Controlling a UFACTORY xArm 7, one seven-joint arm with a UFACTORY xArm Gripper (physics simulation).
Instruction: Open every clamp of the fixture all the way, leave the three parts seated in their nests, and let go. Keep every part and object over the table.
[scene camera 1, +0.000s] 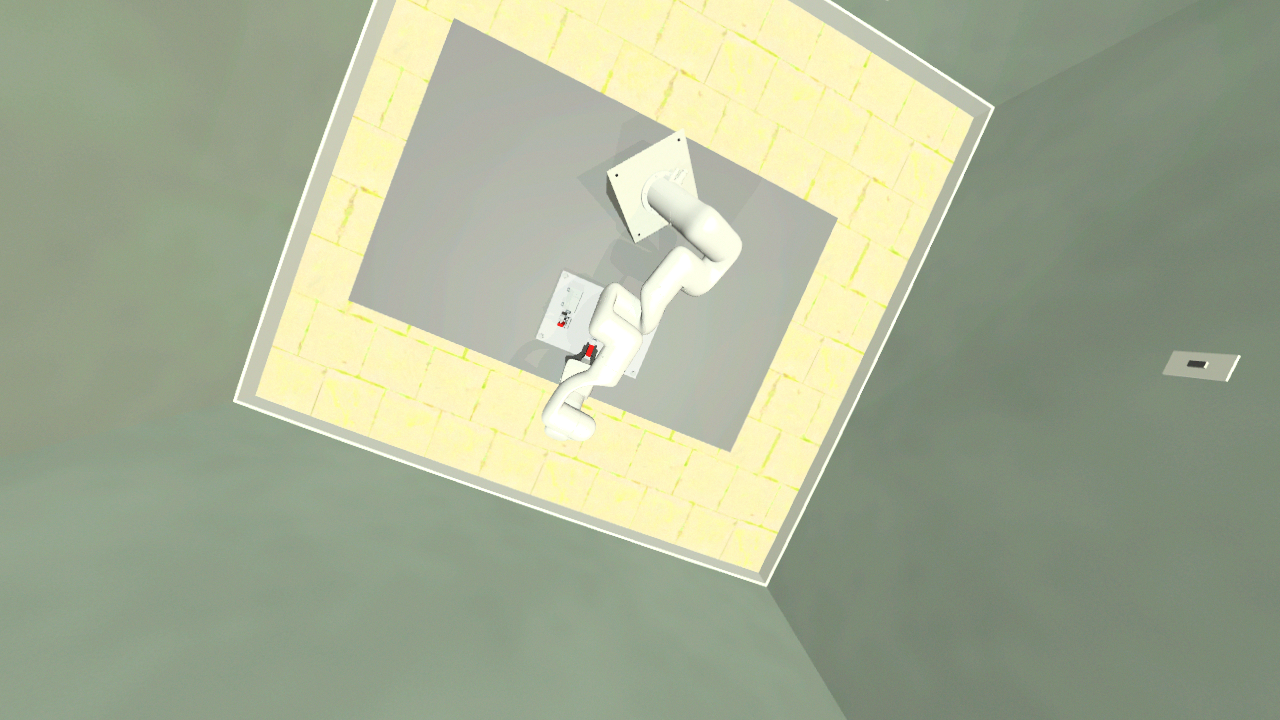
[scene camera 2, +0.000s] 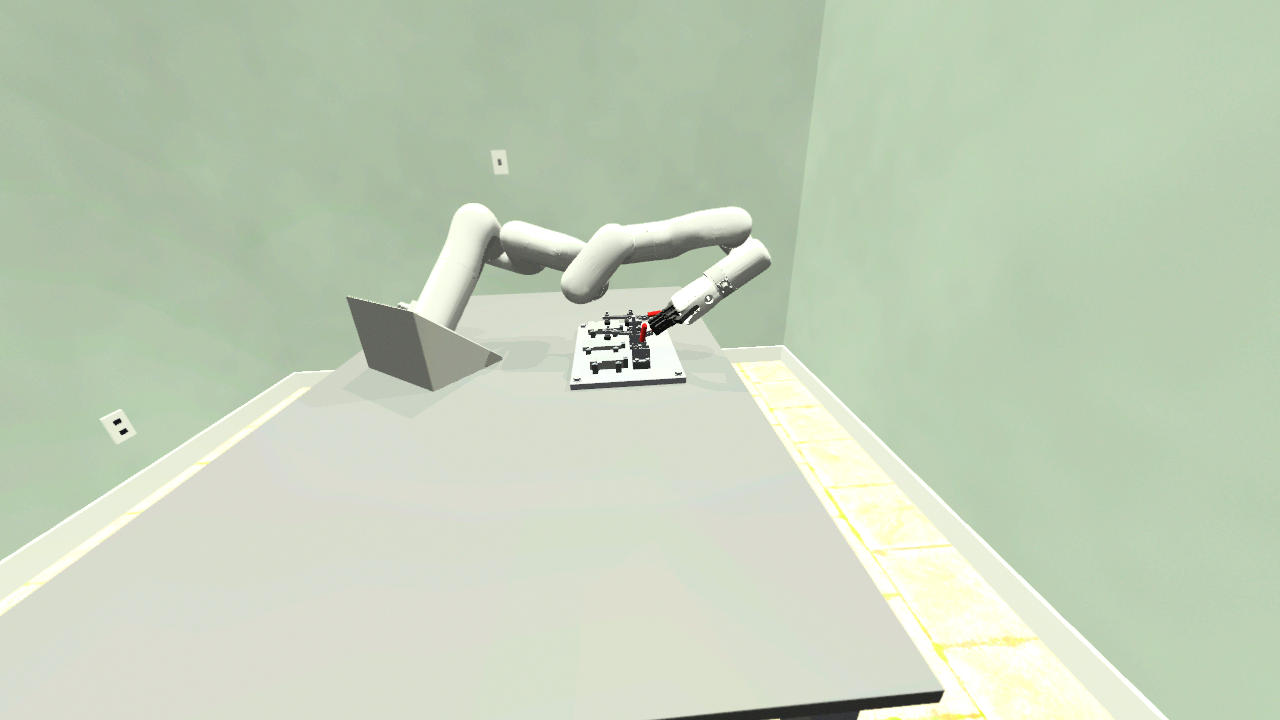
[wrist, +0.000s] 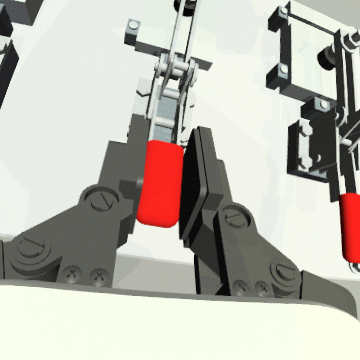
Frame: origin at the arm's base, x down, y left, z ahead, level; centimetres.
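Seen in the pictures: gripper, fingertip midpoint: (scene camera 1: 591, 345) (scene camera 2: 651, 328) (wrist: 164, 147); arm's base at its link origin: (scene camera 1: 659, 193) (scene camera 2: 430, 328).
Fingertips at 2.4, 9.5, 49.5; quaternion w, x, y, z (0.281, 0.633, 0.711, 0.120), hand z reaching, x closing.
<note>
Pixels of each thing's top centre, then the offset from my fingertips to it, as dx, dy, dz. "spot": a spot on its surface instead. Level surfaces: height alone.
- red clamp handle at its top centre: (wrist: 164, 174) -1.0, +0.4, +1.4
- second clamp's red handle at a spot on its surface: (wrist: 351, 227) spot: -0.4, +10.6, -0.1
- pale part at its top centre: (wrist: 323, 51) (scene camera 2: 603, 324) +2.3, +8.4, -13.4
- grey table at its surface level: dx +5.9
My gripper (scene camera 1: 588, 351) (scene camera 2: 657, 327) (wrist: 164, 147) is shut on a red clamp handle (wrist: 161, 186), one dark finger on each side; its metal links run forward over a nest. In the wrist view a second clamp's red handle (wrist: 351, 227) is at the right edge; its black-tipped spindle (wrist: 327, 58) stands over a pale part (wrist: 307, 40) in its nest. In scene camera 2 one red handle (scene camera 2: 642, 333) stands upright and another (scene camera 2: 654, 313) lies flatter behind it; I cannot tell which is held. In scene camera 1 another red handle (scene camera 1: 561, 324) shows at left. Seating of the other parts is unclear.
The pale fixture plate (scene camera 1: 544, 333) (scene camera 2: 666, 367) (wrist: 70, 135) lies near the front edge of the grey table (scene camera 1: 429, 205) (scene camera 2: 447, 537). The arm's slanted base (scene camera 1: 626, 179) (scene camera 2: 384, 344) stands behind it. The forearm covers part of the plate in scene camera 1.
</note>
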